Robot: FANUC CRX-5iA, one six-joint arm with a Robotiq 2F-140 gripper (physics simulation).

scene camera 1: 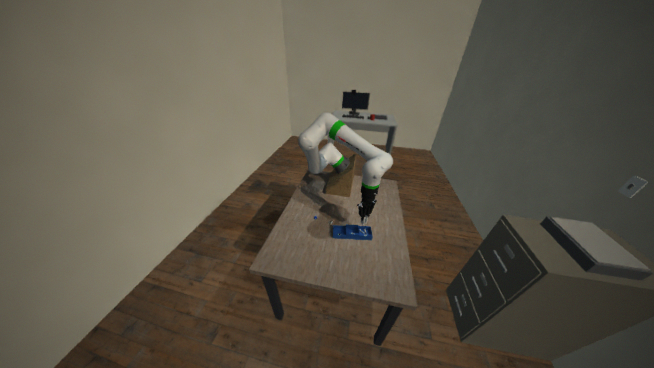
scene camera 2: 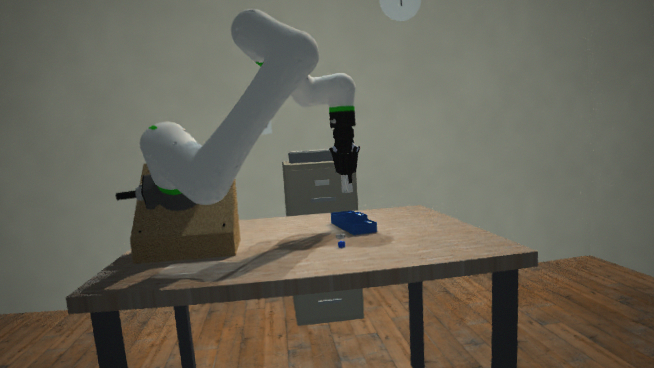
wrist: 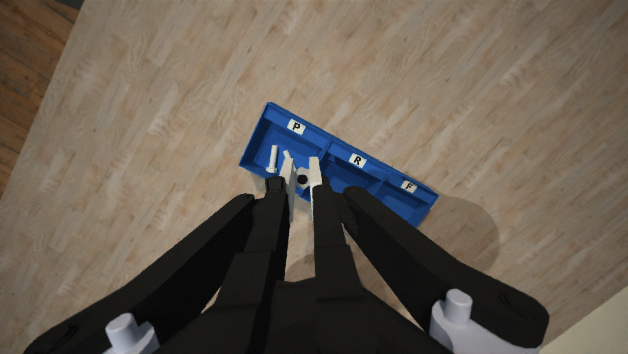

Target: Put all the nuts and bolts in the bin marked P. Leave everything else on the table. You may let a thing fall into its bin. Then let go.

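Places are measured from the arm's base along level axes (x ahead, y left, z up), in millimetres.
Pixels of known places: gripper, between the fingertips: [scene camera 1: 363, 223] [scene camera 2: 347, 192] [wrist: 302, 172]; arm's base, origin of its link: [scene camera 1: 343, 167].
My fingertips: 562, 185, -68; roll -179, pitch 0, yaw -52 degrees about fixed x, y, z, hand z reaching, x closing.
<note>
Ahead of a thing's pixels: the offset from my fingertips to its top centre, as dx, dy, dz. Level surfaces: height alone.
A blue tray @[-2, -63, -73] [scene camera 1: 352, 237] [scene camera 2: 348, 222] [wrist: 253, 138] has three compartments marked P, R and F. Bin P is the left one in the wrist view and the right one in scene camera 1. A bolt @[-34, +26, -99] [wrist: 273, 159] lies in bin P, and a second bolt @[-26, +4, -99] [wrist: 286, 154] beside it is partly hidden by a finger. My gripper [scene camera 1: 364, 220] [scene camera 2: 347, 185] [wrist: 302, 172] is shut on a hex nut @[-3, -2, +8] [wrist: 302, 178] and holds it above the tray. In the wrist view the nut overlaps the near side of P, close to the P-R divider.
A blue die @[-98, -332, -103] [scene camera 1: 315, 217] [scene camera 2: 341, 244] and a small pale sharpener @[-76, -212, -108] [scene camera 1: 331, 222] [scene camera 2: 340, 236] lie on the table @[dz -119] [scene camera 1: 330, 265] [scene camera 2: 425, 245] [wrist: 150, 150] beside the tray. The arm's wooden base block [scene camera 1: 341, 185] [scene camera 2: 185, 245] stands at one end of the table.
</note>
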